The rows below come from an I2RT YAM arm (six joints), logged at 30 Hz.
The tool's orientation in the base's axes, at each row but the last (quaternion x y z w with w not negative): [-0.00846 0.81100 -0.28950 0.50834]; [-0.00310 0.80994 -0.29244 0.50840]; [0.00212 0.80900 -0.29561 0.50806]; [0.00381 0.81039 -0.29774 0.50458]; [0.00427 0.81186 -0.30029 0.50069]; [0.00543 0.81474 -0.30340 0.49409]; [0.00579 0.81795 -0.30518 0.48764]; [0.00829 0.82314 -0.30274 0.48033]
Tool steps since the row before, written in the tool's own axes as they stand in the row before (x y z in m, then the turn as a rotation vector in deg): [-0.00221 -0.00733 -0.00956 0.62 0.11 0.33]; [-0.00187 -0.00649 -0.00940 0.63 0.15 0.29]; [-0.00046 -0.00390 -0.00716 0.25 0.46 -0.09]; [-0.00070 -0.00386 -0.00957 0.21 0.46 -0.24]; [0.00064 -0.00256 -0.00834 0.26 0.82 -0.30]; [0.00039 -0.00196 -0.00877 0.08 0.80 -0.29]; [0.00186 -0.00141 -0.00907 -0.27 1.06 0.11]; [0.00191 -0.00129 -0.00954 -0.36 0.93 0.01]
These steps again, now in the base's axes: [-0.00892 -0.00101 0.00833 0.01 -0.25 -0.66]; [-0.00875 -0.00039 0.00756 -0.02 -0.20 -0.68]; [-0.00684 0.00036 0.00445 -0.06 0.35 -0.40]; [-0.00864 0.00169 0.00542 -0.16 0.43 -0.32]; [-0.00787 0.00182 0.00337 -0.12 0.74 -0.51]; [-0.00784 0.00267 0.00352 -0.03 0.77 -0.36]; [-0.00861 0.00290 0.00227 0.55 0.88 -0.34]; [-0.00892 0.00325 0.00250 0.48 0.85 -0.17]
